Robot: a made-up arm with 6 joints.
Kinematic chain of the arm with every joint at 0, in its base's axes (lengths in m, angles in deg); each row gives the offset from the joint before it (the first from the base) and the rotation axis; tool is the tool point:
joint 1: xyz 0 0 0.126 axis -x
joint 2: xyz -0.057 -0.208 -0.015 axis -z
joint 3: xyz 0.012 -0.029 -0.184 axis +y
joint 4: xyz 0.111 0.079 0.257 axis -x
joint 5: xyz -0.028 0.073 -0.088 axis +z
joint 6: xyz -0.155 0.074 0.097 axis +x
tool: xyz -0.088 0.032 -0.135
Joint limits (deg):
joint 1: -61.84..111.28
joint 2: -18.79..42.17
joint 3: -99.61..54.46
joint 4: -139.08..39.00
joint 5: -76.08..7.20
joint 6: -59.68..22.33
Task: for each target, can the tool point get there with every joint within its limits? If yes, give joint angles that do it. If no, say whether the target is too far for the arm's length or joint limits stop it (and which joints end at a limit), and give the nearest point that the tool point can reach.
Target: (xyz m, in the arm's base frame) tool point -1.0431 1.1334 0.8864
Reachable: no: too far | nearest point -0.4641 0.3329 0.4883 | short by 1.065 m
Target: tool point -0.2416 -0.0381 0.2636
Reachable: yes | joints -24.64 4.61 -11.18 -72.38 -15.07 -32.99
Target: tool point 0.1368 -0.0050 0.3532
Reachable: yes | joints -19.00 12.21 18.46 -54.78 -63.24 -41.53
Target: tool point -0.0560 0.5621 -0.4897
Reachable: no: joint limits stop it (at a limit: joint 2, joint 3, joint 6) | nearest point -0.1337 0.3199 -0.2244 | short by 0.368 m
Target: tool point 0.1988 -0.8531 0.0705
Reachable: no: joint limits stop it (at a limit: joint 2, joint 3, joint 4, joint 6) | nearest point 0.2571 -0.6928 0.0809 | short by 0.171 m
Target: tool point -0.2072 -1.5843 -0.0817
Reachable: no: too far | nearest point 0.2457 -0.6835 0.0364 | short by 1.015 m
